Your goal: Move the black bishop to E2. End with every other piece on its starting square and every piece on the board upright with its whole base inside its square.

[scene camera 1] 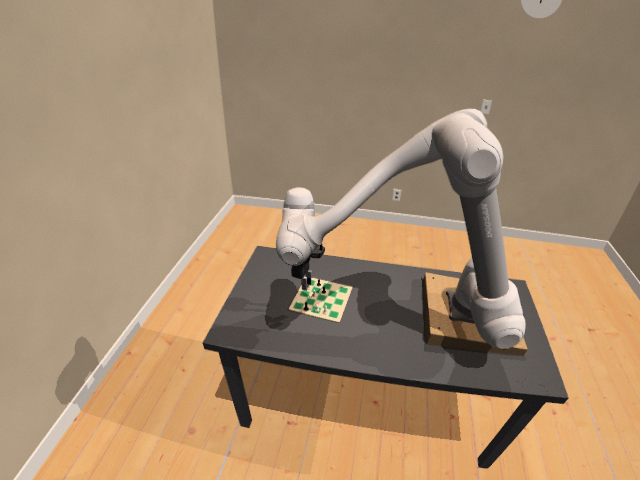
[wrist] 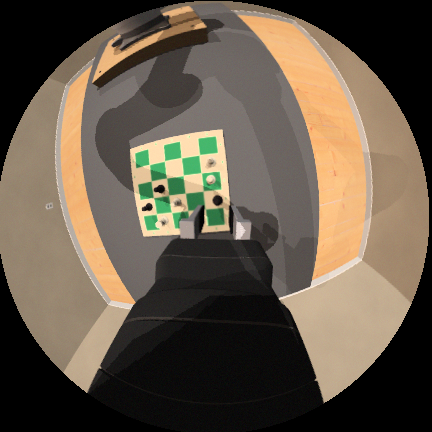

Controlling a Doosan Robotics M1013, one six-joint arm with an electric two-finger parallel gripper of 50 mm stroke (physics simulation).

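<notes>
A black piece, seemingly the bishop, stands upright near the board's edge, in the right-hand column and second row from the bottom in the wrist view. By position this looks like E2, but the labels are too small to read. Its base appears inside the light square. My gripper is open and empty, raised above the board; its fingers are clear of the piece. One white piece stands one row above the black piece in the wrist view, another beyond it.
Two more black pieces and two white pieces stand toward the left in the wrist view. A wooden base block carries the arm on the dark table. Arm shadows cross the table and board.
</notes>
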